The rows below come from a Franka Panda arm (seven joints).
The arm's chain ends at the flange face. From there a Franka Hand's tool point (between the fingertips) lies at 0.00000 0.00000 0.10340 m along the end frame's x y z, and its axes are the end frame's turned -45 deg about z.
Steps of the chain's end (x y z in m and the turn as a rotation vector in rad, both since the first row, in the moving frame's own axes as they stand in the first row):
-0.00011, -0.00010, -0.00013, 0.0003, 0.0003, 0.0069
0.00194, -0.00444, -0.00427, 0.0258, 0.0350, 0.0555
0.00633, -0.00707, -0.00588, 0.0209, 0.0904, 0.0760
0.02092, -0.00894, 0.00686, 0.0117, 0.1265, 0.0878
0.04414, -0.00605, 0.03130, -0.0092, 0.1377, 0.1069
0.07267, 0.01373, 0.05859, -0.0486, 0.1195, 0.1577
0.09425, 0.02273, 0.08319, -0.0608, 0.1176, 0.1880
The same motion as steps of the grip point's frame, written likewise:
0.00004, -0.00015, -0.00013, 0.0000, 0.0004, 0.0069
0.00893, -0.00097, -0.00437, -0.0065, 0.0430, 0.0555
0.01740, 0.00485, -0.00632, -0.0491, 0.0787, 0.0760
0.03081, 0.01727, 0.00603, -0.0812, 0.0977, 0.0878
0.04426, 0.03812, 0.03032, -0.1039, 0.0909, 0.1069
0.04586, 0.07371, 0.05773, -0.1189, 0.0501, 0.1577
0.05347, 0.09604, 0.08229, -0.1261, 0.0402, 0.1880

